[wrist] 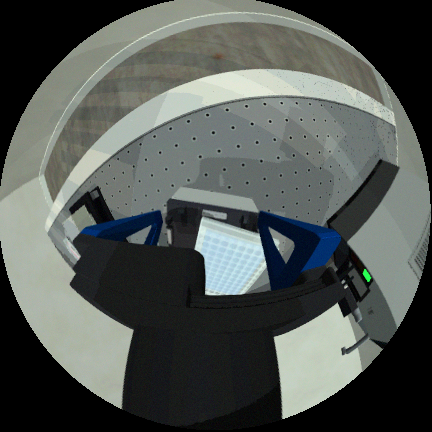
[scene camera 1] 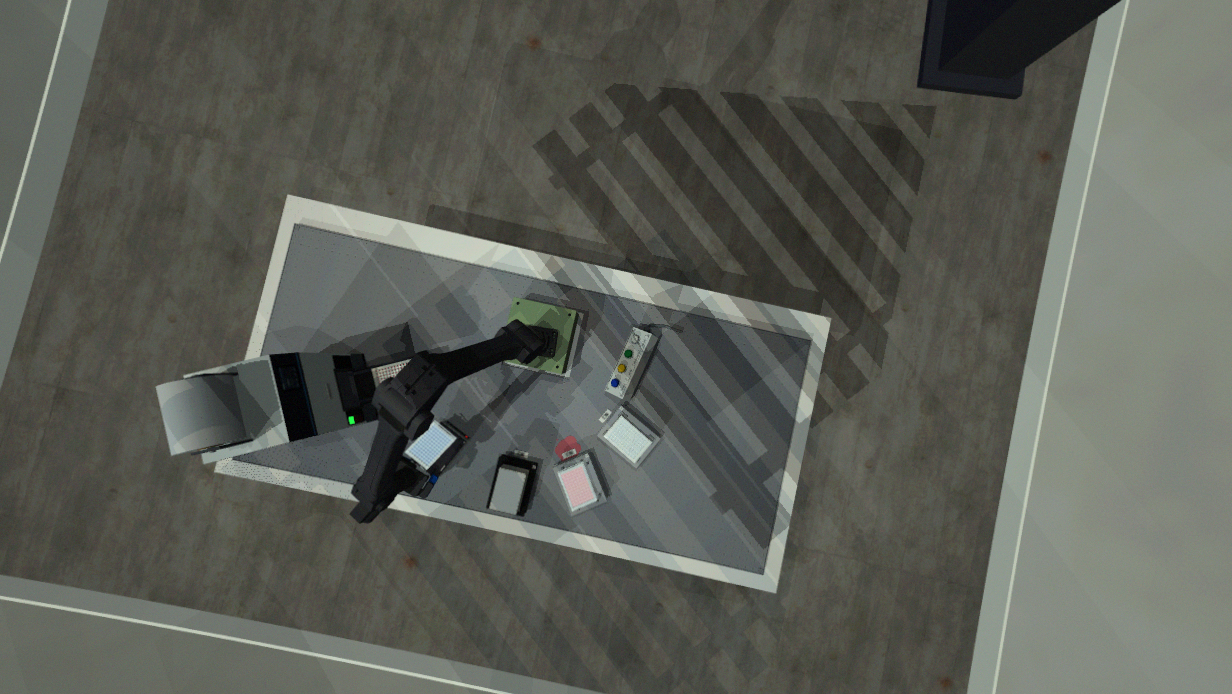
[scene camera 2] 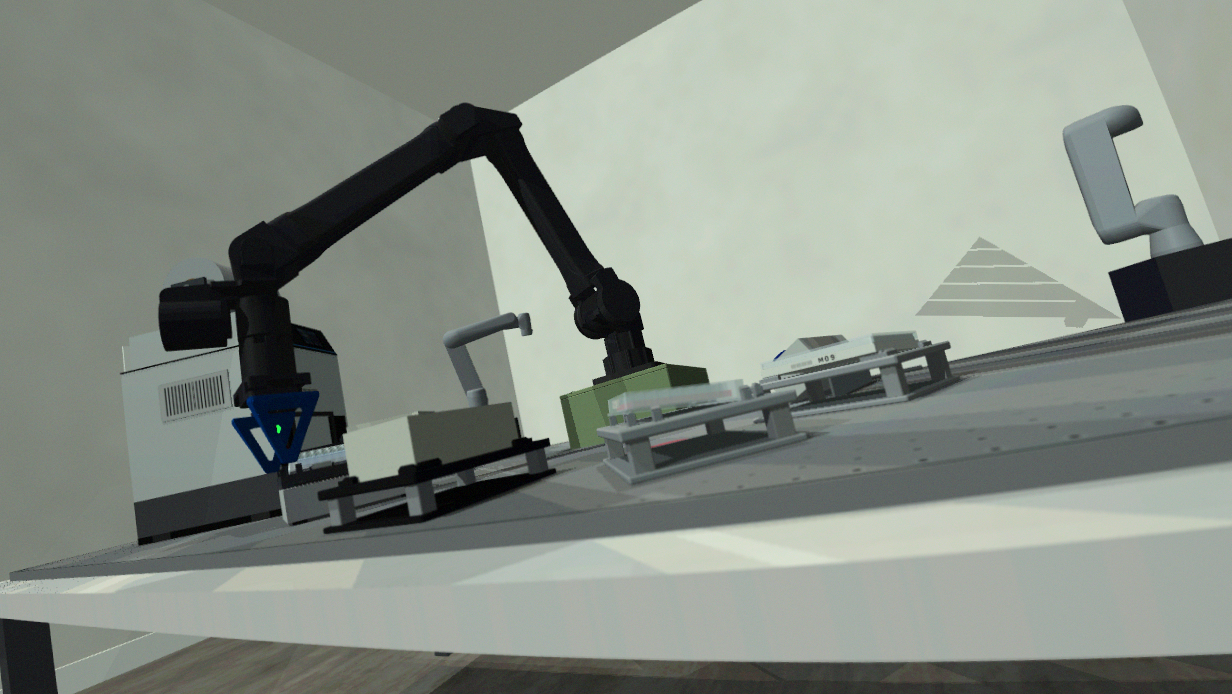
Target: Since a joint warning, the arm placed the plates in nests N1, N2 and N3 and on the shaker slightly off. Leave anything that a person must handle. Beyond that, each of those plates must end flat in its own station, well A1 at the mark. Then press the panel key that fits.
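My gripper (scene camera 1: 429, 482) (scene camera 2: 276, 465) (wrist: 209, 216) is open and empty, above the shaker (wrist: 215, 196). A plate with blue wells (scene camera 1: 431, 445) (wrist: 230, 257) sits on the shaker, turned askew to its frame; the right finger hides part of its edge in the wrist view. A pale block-like plate (scene camera 1: 512, 485) (scene camera 2: 461, 431) stands on a black nest (scene camera 2: 508, 452). A pink plate (scene camera 1: 578, 482) (scene camera 2: 676, 396) lies on a grey nest (scene camera 2: 780, 419). A white plate (scene camera 1: 631, 437) (scene camera 2: 840, 355), marked M09, lies on another grey nest (scene camera 2: 894, 379). The panel (scene camera 1: 619, 375) has green, yellow and blue keys and a pale one.
A large grey-white instrument (scene camera 1: 318, 392) (scene camera 2: 193, 405) with a green light stands beside the shaker. The green arm base (scene camera 1: 564, 344) (scene camera 2: 637, 387) stands near the far edge. A red patch (scene camera 1: 566, 443) lies by the pink plate's nest. Small label tags stand beside the nests, unreadable here.
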